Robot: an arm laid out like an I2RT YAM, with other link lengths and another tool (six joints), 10 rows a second.
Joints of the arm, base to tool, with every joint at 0 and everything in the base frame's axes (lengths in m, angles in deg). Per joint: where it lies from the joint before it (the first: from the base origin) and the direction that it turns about. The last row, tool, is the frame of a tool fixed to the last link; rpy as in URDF.
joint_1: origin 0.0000 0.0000 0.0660 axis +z
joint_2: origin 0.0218 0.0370 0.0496 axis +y
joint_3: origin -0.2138 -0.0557 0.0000 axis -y
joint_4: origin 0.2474 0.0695 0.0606 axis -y
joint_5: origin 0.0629 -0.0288 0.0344 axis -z
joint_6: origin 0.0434 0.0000 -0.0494 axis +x
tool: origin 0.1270 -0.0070 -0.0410 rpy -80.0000 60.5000 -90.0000
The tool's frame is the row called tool.
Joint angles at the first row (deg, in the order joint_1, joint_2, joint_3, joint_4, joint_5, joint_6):
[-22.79, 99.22, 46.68, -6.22, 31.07, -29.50]
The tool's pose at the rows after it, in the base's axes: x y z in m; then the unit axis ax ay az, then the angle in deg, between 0 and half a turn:
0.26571 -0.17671 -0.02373 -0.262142 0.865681 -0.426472 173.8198
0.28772 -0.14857 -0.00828 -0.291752 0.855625 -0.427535 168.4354
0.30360 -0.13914 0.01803 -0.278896 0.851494 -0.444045 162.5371
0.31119 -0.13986 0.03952 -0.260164 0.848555 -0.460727 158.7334
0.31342 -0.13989 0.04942 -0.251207 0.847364 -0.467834 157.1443
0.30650 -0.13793 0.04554 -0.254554 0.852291 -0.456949 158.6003
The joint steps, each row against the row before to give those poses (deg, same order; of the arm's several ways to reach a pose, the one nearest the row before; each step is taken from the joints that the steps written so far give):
[4.99, -1.01, 0.00, -3.39, -0.57, 0.25]
[5.44, -3.80, 0.00, -1.15, -1.31, 0.78]
[1.77, -5.42, -0.01, 0.04, -0.79, 1.36]
[-0.04, -4.02, 0.01, 0.41, -0.26, 0.59]
[0.02, -1.88, -0.01, -0.04, -0.02, 0.39]
[-0.02, -0.13, 0.00, -2.34, -0.20, 0.57]

